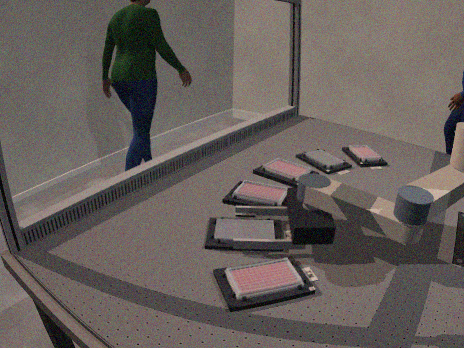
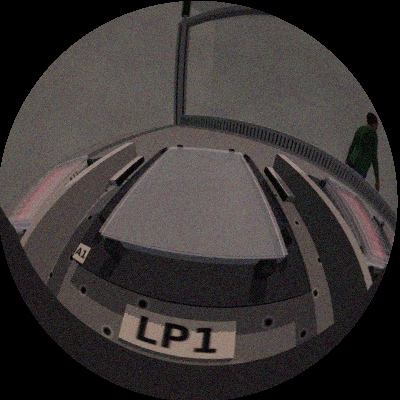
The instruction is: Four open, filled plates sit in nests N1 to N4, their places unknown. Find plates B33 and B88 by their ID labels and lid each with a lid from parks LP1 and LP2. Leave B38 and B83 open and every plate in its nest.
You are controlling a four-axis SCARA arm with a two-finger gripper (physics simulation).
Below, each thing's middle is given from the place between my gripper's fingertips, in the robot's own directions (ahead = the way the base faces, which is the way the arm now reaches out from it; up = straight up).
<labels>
Now: hand 2 cm past the park LP1 (image 2: 194, 283), 1 cm to the left of it and 2 cm above it. From my hand the other things lie so: dark nest N1 (image 1: 233, 304) (15 cm behind, 12 cm to the left, 2 cm below).
</labels>
